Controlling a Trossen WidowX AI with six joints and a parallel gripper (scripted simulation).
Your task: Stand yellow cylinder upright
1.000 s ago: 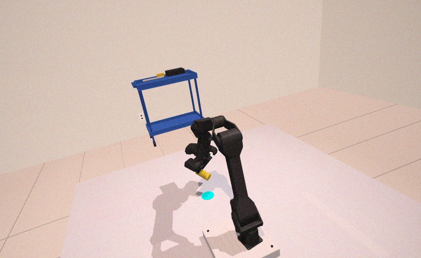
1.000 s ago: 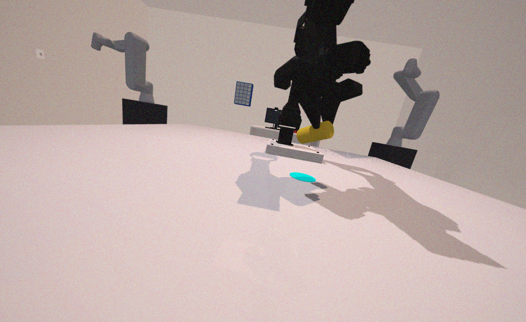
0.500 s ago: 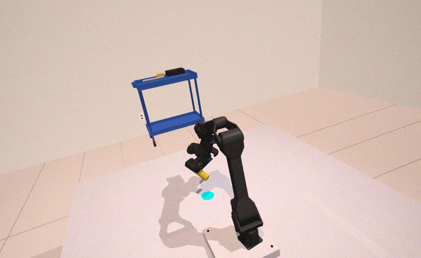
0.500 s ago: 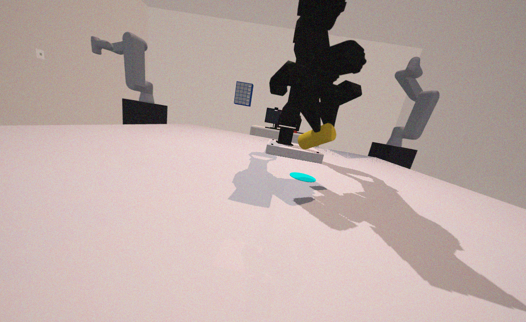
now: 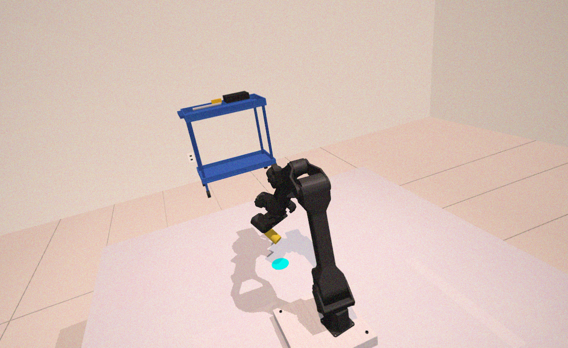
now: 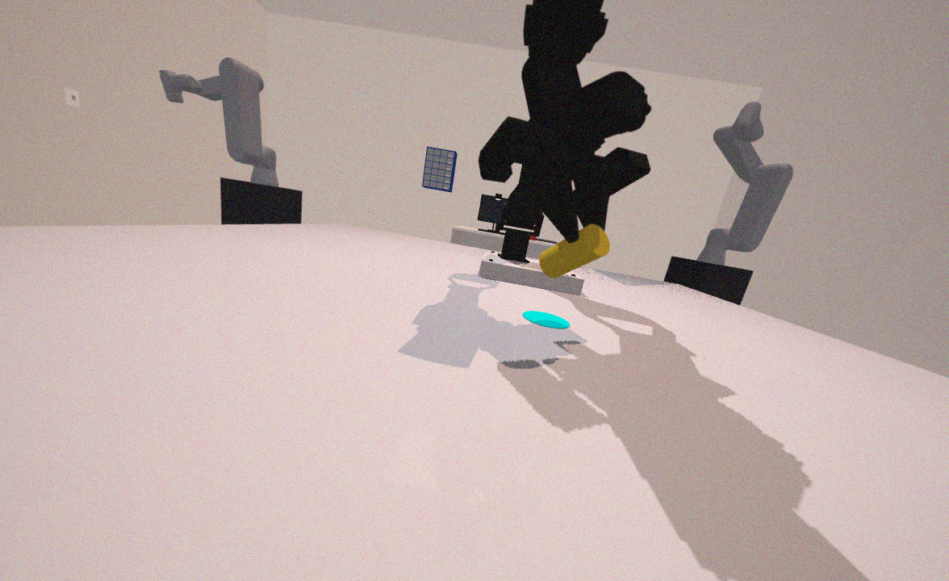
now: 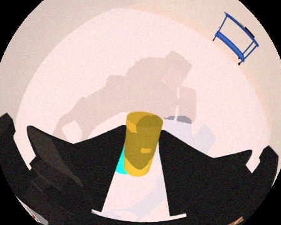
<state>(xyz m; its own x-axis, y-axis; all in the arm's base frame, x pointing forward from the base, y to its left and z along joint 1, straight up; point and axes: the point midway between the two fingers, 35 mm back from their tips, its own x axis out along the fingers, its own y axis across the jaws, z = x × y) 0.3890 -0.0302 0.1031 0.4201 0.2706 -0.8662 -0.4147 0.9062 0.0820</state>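
My gripper tip is 10 cm above the cyan circle and 7 cm past it. From my gripper tip the other things lie so: yellow tall cylinder 1 cm to the right, 1 cm below, 1 cm behind.
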